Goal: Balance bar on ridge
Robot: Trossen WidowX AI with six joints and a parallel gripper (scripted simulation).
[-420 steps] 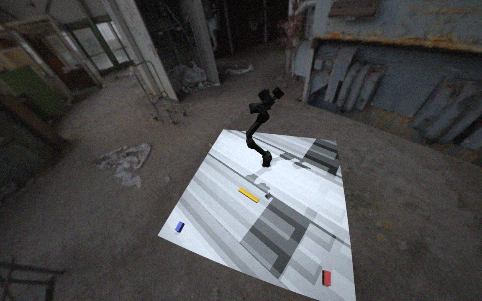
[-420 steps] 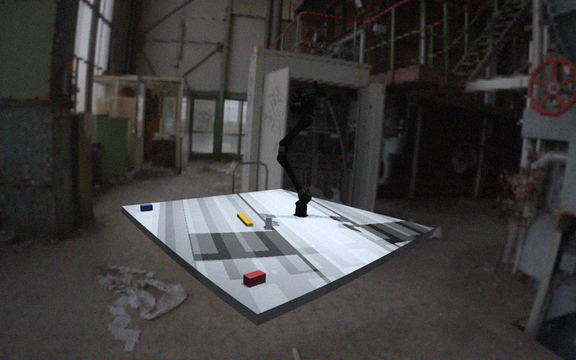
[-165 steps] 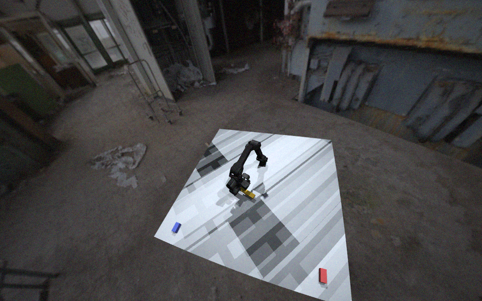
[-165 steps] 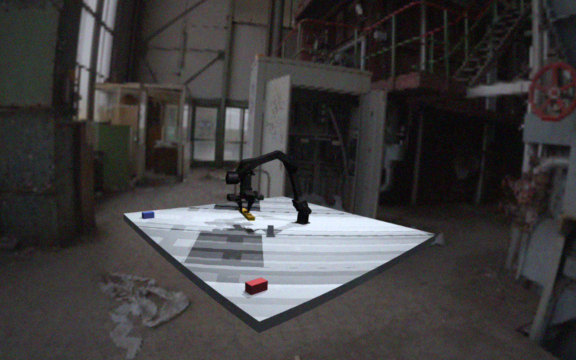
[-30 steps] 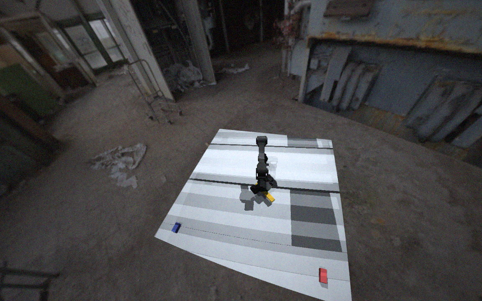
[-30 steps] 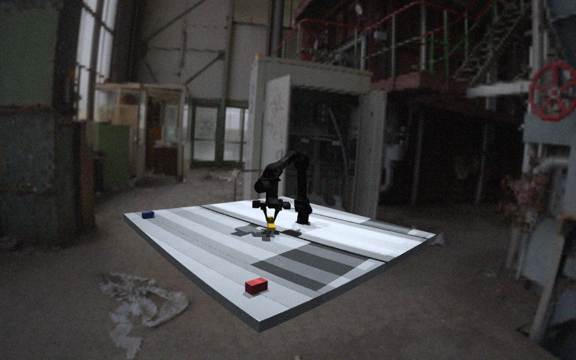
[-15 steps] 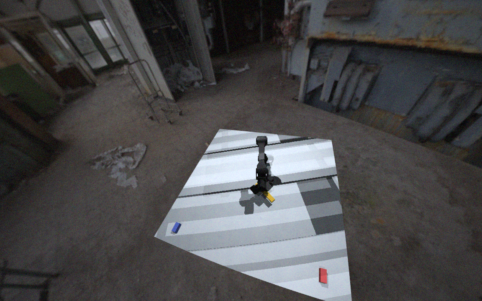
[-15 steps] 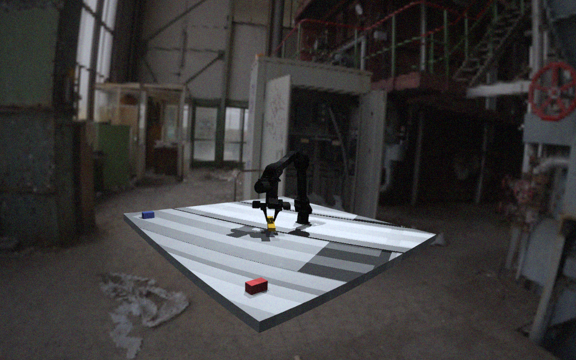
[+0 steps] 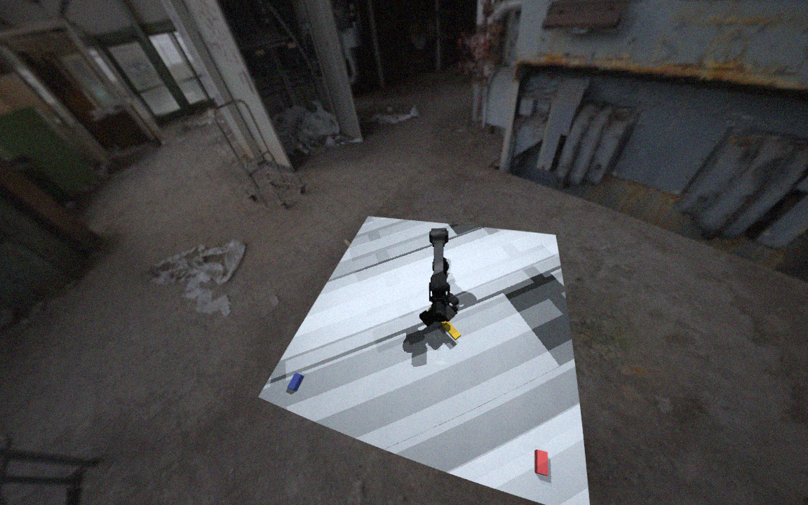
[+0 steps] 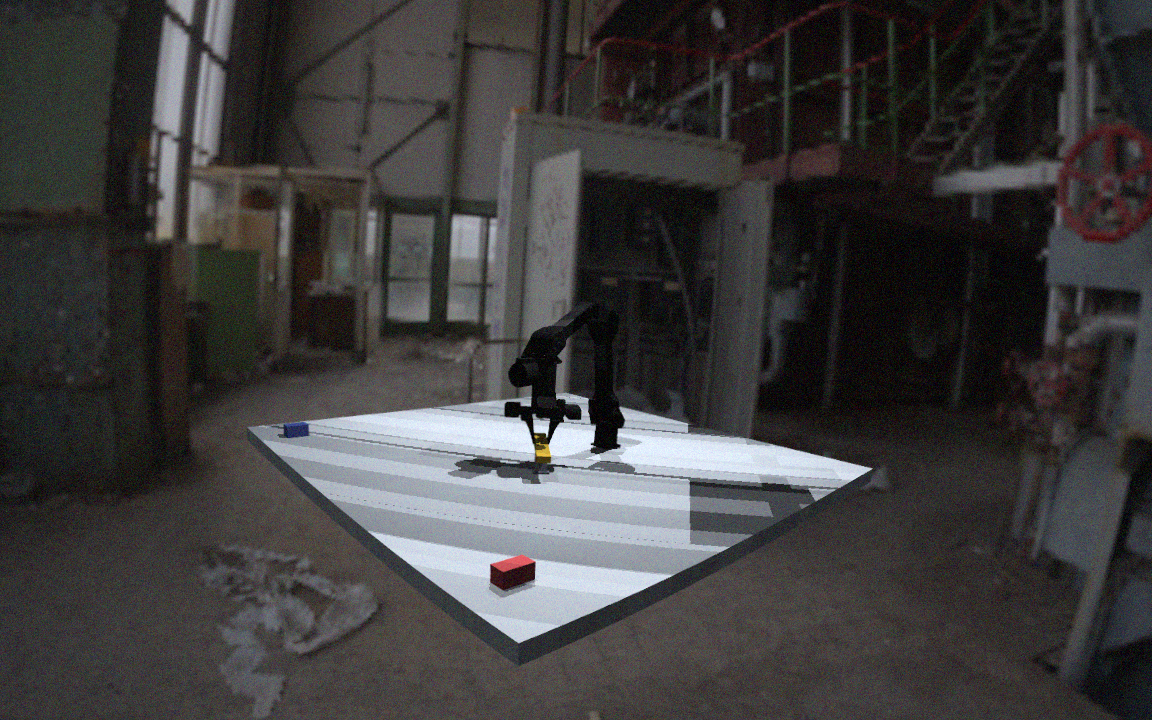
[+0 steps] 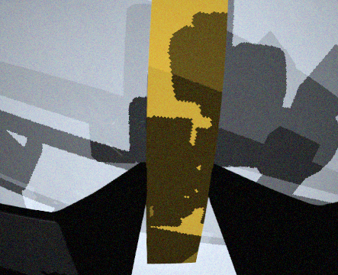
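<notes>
My gripper tip is 20 mm to the right of the yellow bar and 20 mm short of it. Also, from my gripper tip: blue block 560 mm to the right, 440 mm ahead, 40 mm below; red block 440 mm to the left, 440 mm ahead, 40 mm below.
</notes>
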